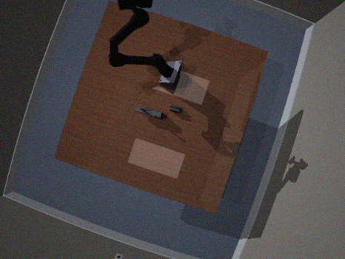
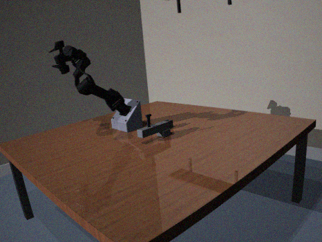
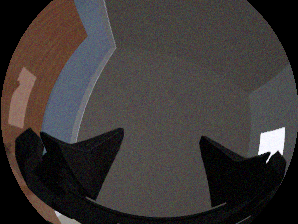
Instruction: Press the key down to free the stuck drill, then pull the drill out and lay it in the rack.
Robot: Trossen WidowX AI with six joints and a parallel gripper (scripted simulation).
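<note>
Now: gripper tip 590 mm short of the dark key, 220 mm to the right of it and 340 mm above it. Also, from my gripper tip: drill 590 mm ahead, 270 mm to the left, 390 mm below; then grey rack 500 mm ahead, 410 mm to the left, 420 mm below.
</note>
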